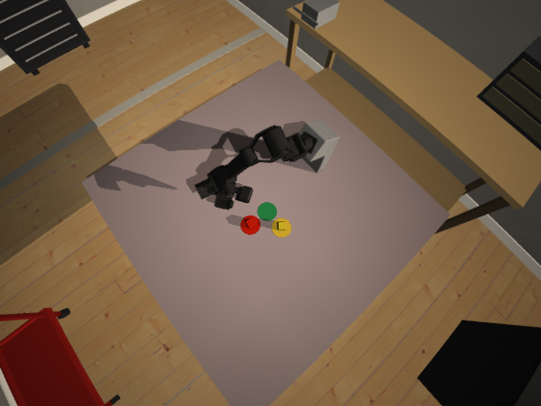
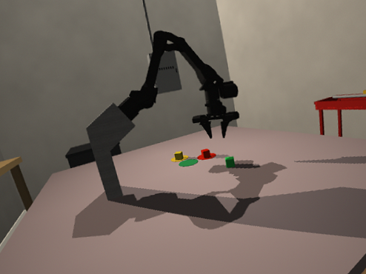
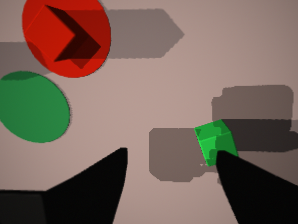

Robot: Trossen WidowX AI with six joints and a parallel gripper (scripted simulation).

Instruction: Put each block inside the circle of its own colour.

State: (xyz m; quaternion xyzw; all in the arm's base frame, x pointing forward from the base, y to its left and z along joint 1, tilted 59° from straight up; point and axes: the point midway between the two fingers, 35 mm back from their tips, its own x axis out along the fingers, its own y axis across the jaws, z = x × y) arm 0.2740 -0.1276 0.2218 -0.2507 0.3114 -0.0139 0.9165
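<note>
The green block lies 12 cm below my hand, 6 cm to the right of it and 3 cm behind it. From my hand the other things lie so: red circle (14 cm below, 12 cm to the left, 4 cm ahead); then red block (12 cm to the left, 12 cm below, 4 cm ahead); then green circle (15 cm to the left, 14 cm below, 5 cm behind).
</note>
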